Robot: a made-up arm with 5 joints.
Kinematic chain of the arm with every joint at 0, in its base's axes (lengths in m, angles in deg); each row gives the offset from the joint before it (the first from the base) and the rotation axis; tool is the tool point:
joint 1: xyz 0 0 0.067 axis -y
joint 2: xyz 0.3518 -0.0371 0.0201 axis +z
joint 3: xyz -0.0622 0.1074 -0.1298 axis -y
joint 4: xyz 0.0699 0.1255 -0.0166 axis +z
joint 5: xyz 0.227 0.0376 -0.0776 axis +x
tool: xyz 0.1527 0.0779 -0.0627
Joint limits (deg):
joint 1: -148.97..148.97
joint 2: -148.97..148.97
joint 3: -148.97..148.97
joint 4: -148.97..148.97
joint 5: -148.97..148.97
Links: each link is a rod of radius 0.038 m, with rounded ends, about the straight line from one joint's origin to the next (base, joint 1, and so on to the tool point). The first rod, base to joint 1, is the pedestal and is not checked.
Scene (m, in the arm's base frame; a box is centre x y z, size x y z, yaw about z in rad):
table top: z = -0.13
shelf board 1: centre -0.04 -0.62 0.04 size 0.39 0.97 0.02 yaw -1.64
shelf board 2: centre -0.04 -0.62 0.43 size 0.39 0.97 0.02 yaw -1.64
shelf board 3: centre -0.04 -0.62 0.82 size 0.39 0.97 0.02 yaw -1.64
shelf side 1: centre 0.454 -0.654 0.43 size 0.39 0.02 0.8 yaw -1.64
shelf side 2: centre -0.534 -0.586 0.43 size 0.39 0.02 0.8 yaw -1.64
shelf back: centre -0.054 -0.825 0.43 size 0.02 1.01 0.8 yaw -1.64
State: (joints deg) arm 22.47 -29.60 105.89 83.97 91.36
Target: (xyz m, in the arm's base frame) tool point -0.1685 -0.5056 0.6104
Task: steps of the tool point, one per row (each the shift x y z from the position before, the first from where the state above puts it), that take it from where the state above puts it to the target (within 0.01 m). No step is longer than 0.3 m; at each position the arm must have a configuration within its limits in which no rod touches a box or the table.
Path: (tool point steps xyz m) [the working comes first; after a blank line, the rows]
Joints at the target: 87.58 -139.38 54.79 24.22 93.73
Straight joint move there: touches shelf board 3.

1: 0.0425 -0.0724 0.2123
2: -0.0250 -0.1254 0.2054
3: -0.0994 -0.1622 0.1613
4: -0.1611 -0.1720 0.0839
5: -0.1920 -0.1495 -0.0110
6: -0.1832 -0.0981 -0.0995
7: -0.1380 -0.0288 -0.1566
8: -0.0195 -0.0855 -0.0012
9: -0.0040 -0.0765 -0.0020
10: 0.0079 -0.0632 0.0032

